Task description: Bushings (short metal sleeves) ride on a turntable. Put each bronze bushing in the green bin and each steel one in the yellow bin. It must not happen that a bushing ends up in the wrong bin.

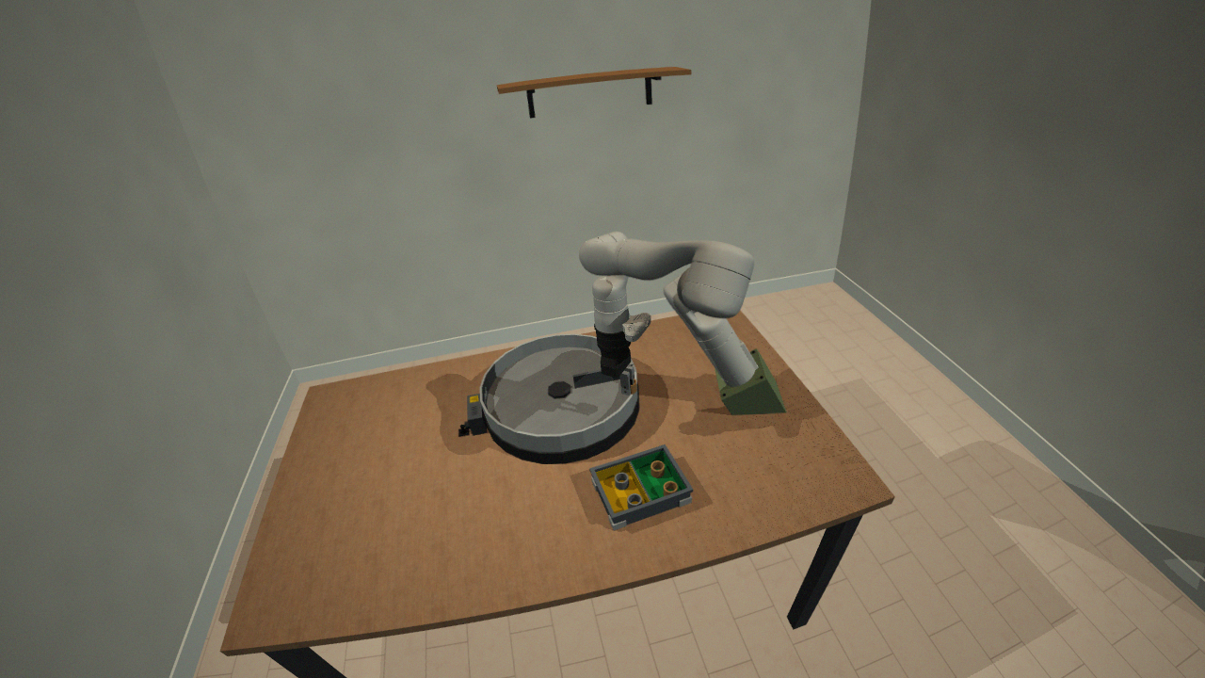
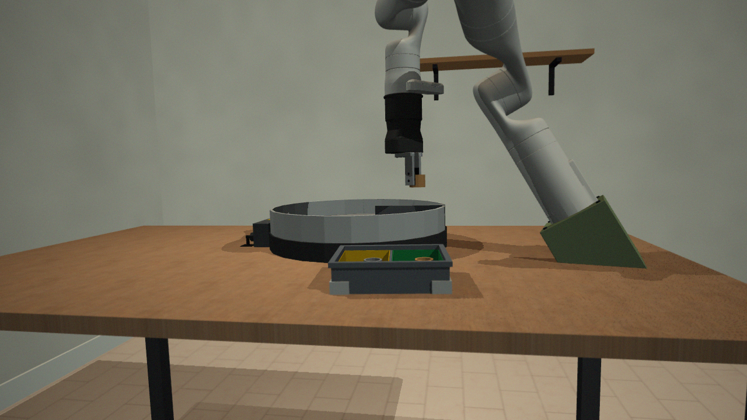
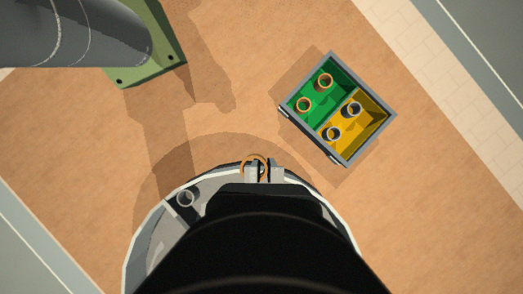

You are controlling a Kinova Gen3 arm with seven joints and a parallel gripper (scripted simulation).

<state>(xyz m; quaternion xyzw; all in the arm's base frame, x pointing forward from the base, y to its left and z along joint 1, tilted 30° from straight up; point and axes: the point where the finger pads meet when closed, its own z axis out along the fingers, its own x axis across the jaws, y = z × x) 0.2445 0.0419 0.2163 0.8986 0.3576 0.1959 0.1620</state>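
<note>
My hand is 5 cm short of the bin, 17 cm to the right of it and 15 cm above it. Also, from my hand: grey turntable: 12 cm ahead, 19 cm to the right, 12 cm below.
</note>
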